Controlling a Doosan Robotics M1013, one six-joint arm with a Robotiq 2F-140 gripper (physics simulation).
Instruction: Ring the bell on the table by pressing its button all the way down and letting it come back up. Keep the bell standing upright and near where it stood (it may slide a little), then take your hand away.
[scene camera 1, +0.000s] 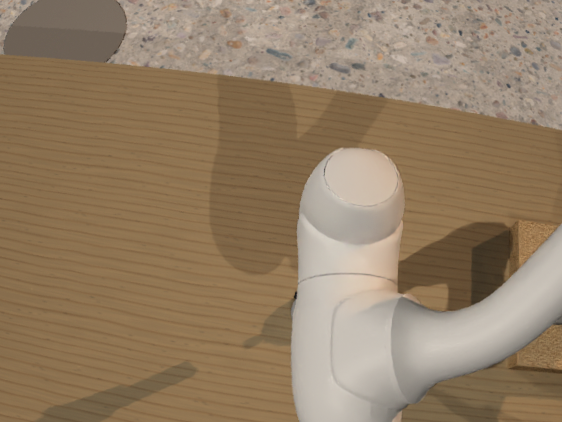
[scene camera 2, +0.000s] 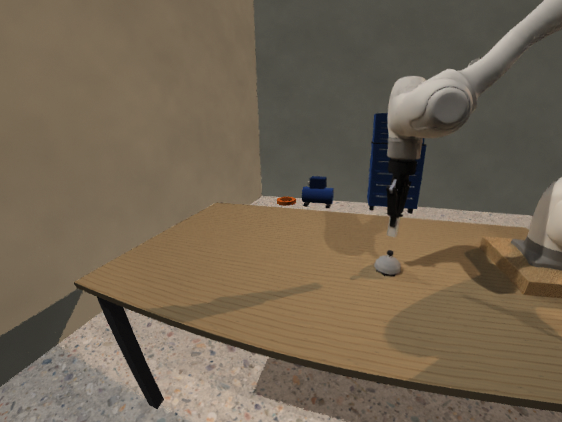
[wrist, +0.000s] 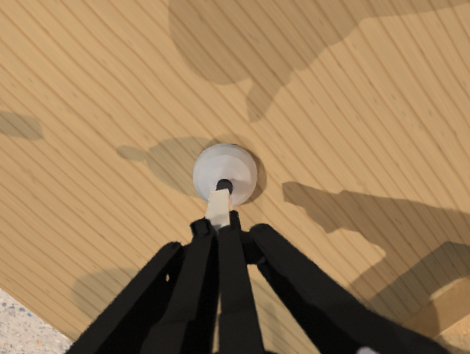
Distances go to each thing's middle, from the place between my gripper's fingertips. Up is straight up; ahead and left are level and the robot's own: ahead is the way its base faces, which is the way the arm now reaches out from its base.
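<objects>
Grey dome bell (wrist: 222, 161), 90 mm below my hand.
</objects>
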